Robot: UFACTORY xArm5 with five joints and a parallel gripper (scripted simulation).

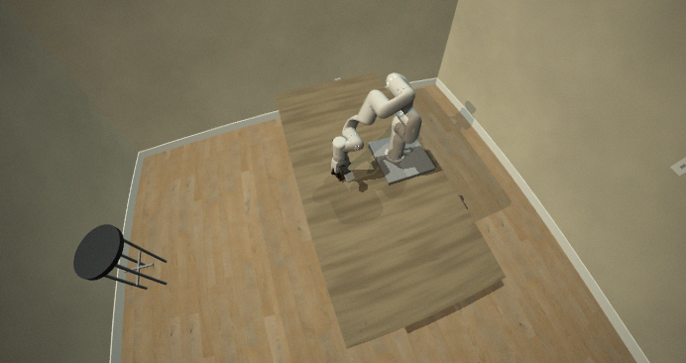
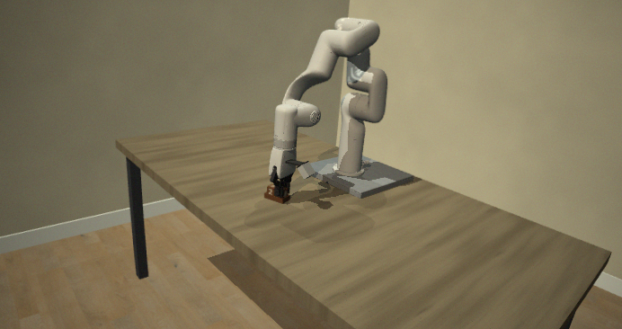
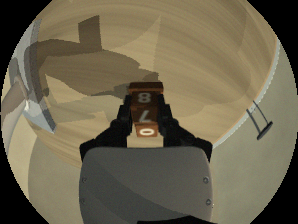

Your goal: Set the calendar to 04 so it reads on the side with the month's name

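The brown tray lies 1 cm ahead of my hand, 2 cm to the right of it and 3 cm below it.
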